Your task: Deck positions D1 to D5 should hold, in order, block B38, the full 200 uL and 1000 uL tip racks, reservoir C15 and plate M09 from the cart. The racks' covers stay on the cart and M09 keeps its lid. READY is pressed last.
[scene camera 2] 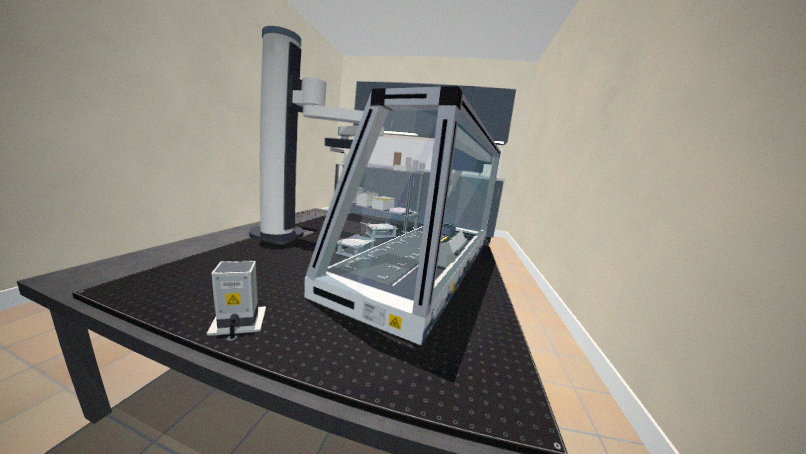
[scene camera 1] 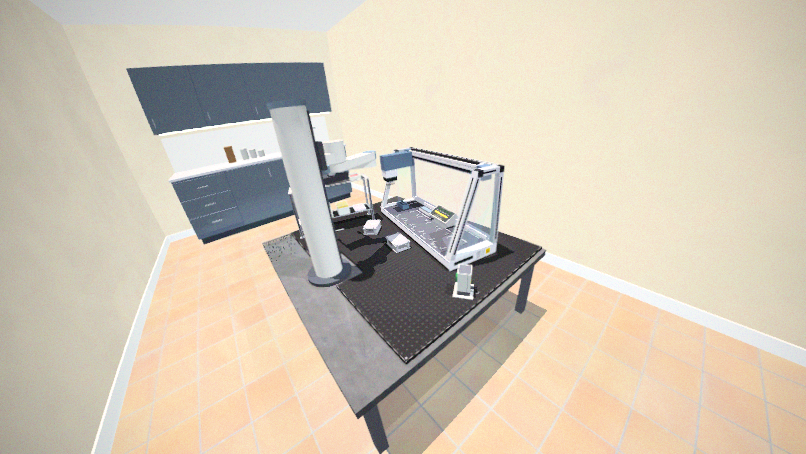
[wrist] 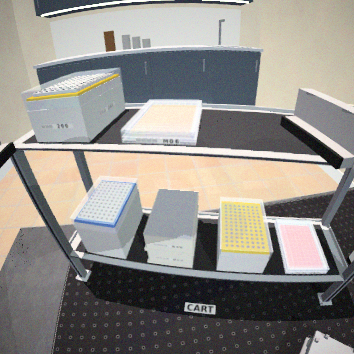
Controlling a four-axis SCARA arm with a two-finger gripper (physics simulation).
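Note:
My gripper (wrist: 146, 111) (scene camera 2: 337, 150) is open and empty, its fingers at both sides of the wrist view, facing the cart (wrist: 47, 205). On the upper shelf stand a covered yellow-rimmed 200 rack (wrist: 77, 107), its tips showing, and lidded plate M06 (wrist: 162, 120). The right finger hides the shelf's right end; C15 does not show. On the lower shelf stand a covered blue-rimmed rack (wrist: 107, 215), a two-piece grey block stack (wrist: 171, 227) with unreadable labels, a covered yellow rack (wrist: 244, 235) with greyish holes and a pink plate (wrist: 301, 247). The framed deck (scene camera 1: 408, 222) (scene camera 2: 389, 259) stands on the table.
Two low white stands (scene camera 1: 372, 226) (scene camera 1: 398, 242) lie between column (scene camera 1: 307, 191) (scene camera 2: 276, 135) and deck. A small blue-grey item (scene camera 1: 401, 205) and a tilted panel (scene camera 1: 442, 214) sit at the deck. A grey box (scene camera 1: 464, 279) (scene camera 2: 234, 293) stands near the table's edge.

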